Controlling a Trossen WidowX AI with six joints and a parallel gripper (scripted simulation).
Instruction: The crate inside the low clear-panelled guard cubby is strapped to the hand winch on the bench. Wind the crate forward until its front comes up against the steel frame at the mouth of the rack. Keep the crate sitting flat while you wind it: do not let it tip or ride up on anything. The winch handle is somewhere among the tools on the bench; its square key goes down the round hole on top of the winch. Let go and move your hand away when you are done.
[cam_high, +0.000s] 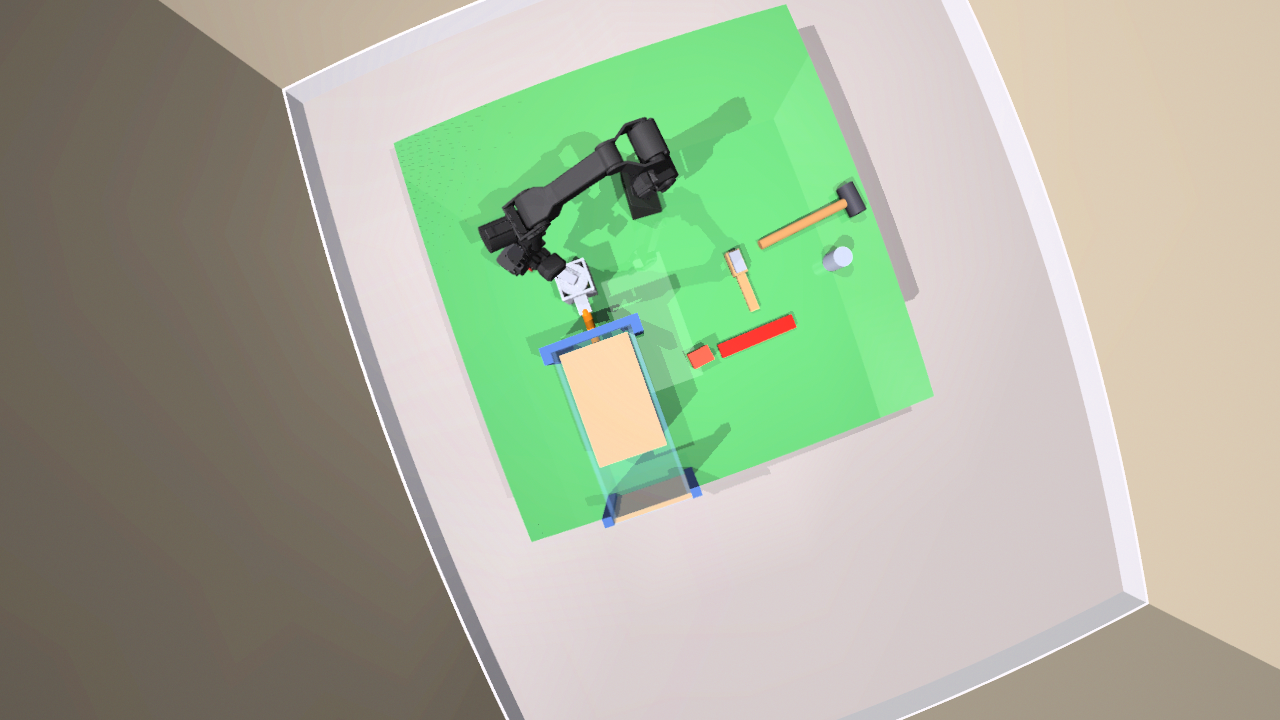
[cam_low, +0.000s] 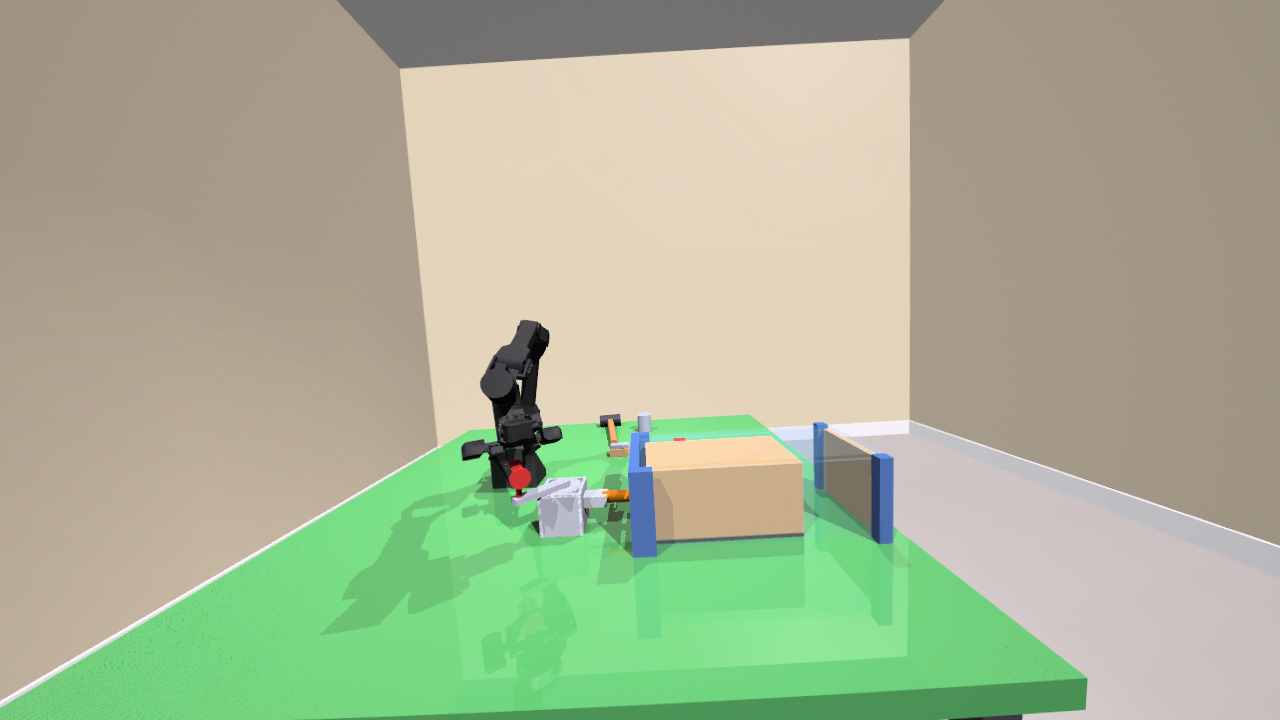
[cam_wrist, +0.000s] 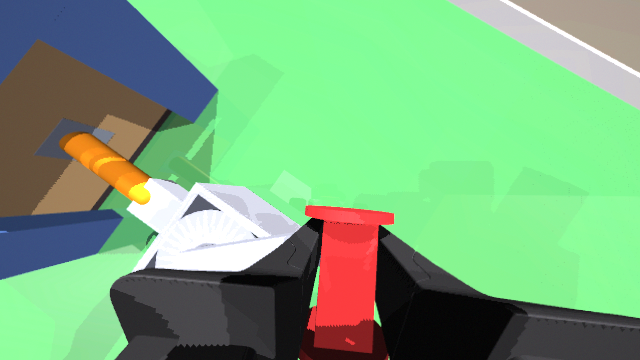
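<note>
Right now my gripper tip is 50 mm to the right of the winch handle, 20 mm above it and 10 mm short of it. The rest, counted from my gripper tip: blue steel frame: 210 mm ahead, 120 mm to the left, 20 mm below; then winch: 100 mm below, 80 mm to the left, 30 mm ahead; then red knob: 20 mm to the left, 10 mm behind, 10 mm above.
</note>
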